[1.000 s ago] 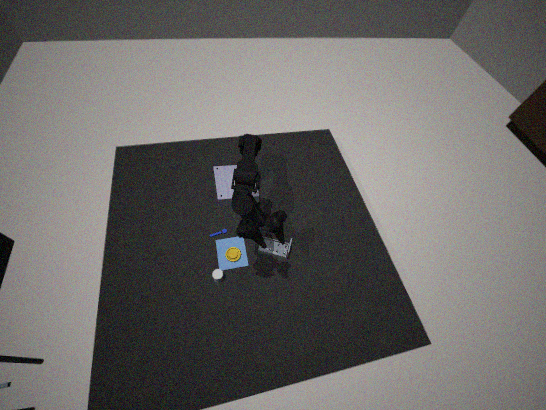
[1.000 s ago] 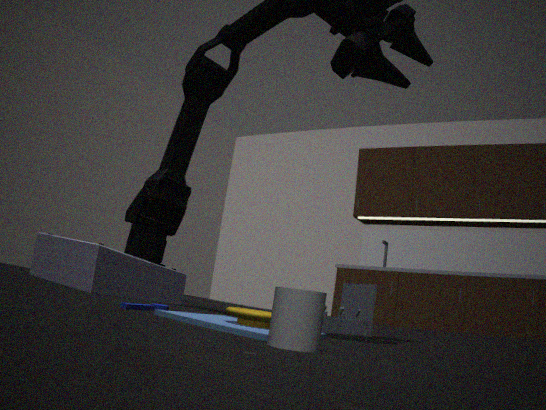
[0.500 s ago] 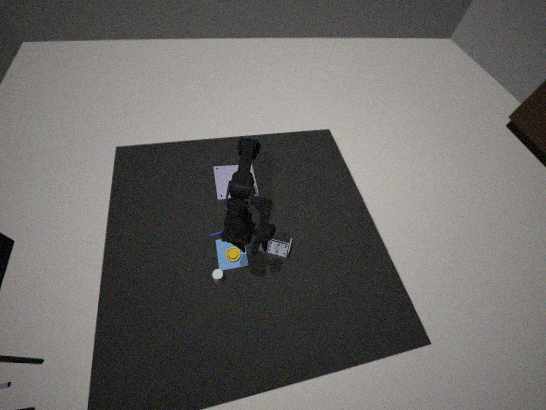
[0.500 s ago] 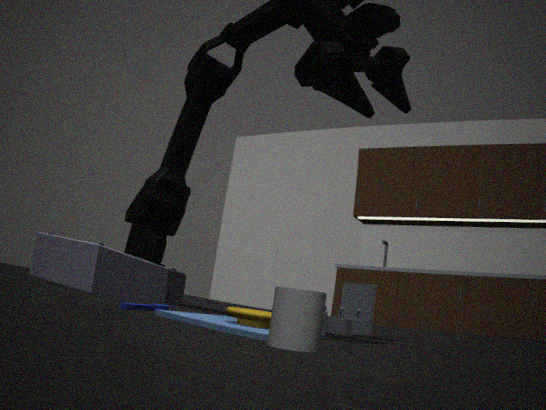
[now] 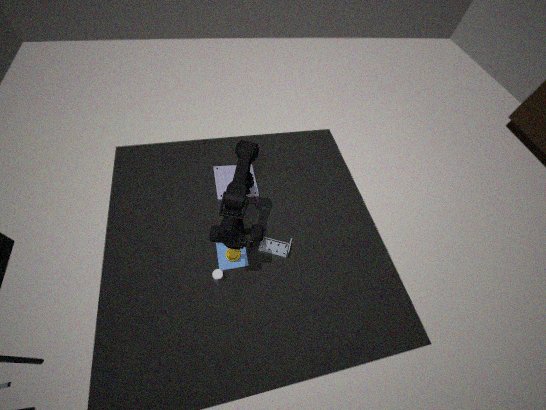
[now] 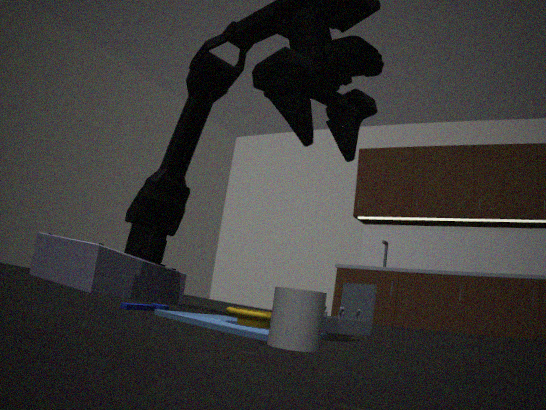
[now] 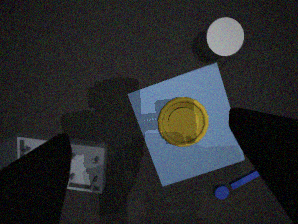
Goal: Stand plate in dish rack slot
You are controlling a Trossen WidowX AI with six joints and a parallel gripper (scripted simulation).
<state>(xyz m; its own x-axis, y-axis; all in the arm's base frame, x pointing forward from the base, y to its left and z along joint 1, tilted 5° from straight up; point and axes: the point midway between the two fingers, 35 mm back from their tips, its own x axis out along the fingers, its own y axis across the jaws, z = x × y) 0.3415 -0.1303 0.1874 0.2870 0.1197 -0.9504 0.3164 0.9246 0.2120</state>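
The yellow plate lies 200 mm below my gripper tip, 60 mm behind it and 20 mm to the right of it. The rest, counted from my gripper tip: white cup (190 mm below, 100 mm to the right, 20 mm ahead); then grey dish rack (190 mm below, 170 mm to the left, 40 mm behind); then light blue square mat (210 mm below, 70 mm behind, 20 mm to the right).
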